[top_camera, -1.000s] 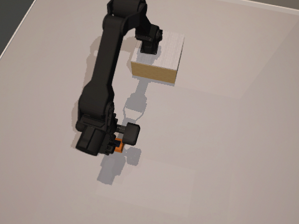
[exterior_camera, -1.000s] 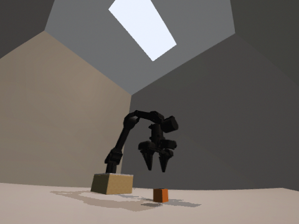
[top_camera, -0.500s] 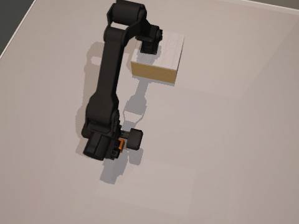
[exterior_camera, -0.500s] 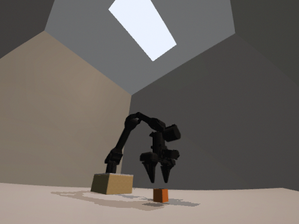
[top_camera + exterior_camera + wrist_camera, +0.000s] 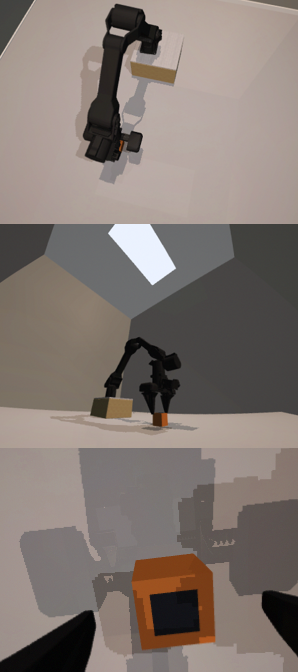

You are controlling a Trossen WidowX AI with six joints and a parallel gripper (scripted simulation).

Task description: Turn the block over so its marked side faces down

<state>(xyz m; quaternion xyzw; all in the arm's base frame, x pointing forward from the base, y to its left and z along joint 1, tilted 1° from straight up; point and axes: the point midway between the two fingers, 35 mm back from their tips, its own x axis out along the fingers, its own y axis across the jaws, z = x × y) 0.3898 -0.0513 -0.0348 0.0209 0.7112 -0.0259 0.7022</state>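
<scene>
Right now the block is 1 cm below my gripper tip.
</scene>
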